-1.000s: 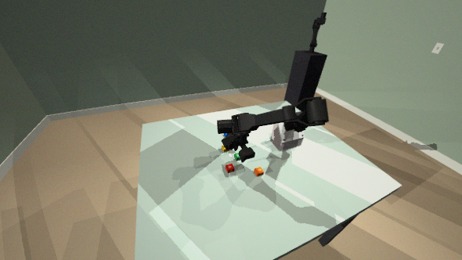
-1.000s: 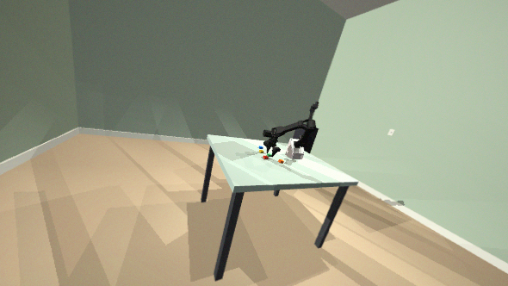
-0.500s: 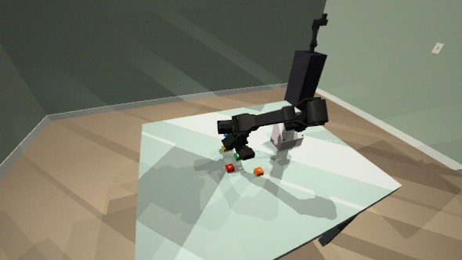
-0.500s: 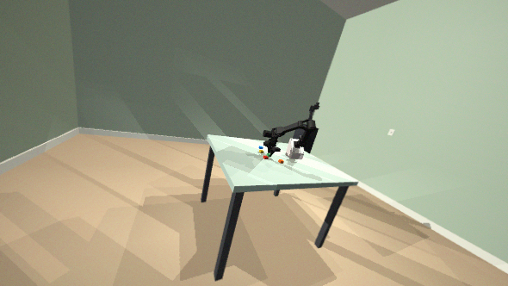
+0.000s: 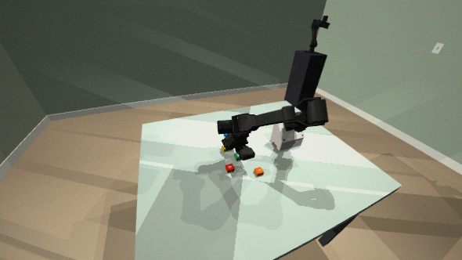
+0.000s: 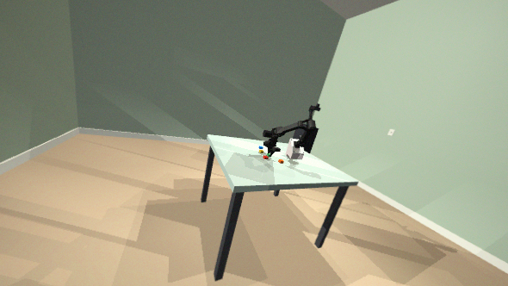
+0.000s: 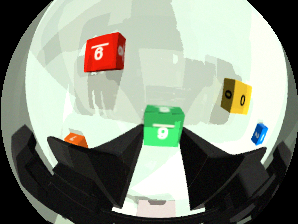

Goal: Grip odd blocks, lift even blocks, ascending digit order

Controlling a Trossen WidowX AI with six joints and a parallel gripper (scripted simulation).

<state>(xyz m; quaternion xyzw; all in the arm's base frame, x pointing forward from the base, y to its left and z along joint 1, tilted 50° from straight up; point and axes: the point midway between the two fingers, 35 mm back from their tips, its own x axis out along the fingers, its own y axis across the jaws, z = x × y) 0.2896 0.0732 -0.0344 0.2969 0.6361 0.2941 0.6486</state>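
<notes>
My gripper tip is now 120 mm to the right of the orange block and 50 mm past it. Round my gripper tip: yellow block (80 mm to the right, 40 mm ahead); green block (right at my gripper tip); red block (70 mm ahead, 60 mm to the left).
</notes>
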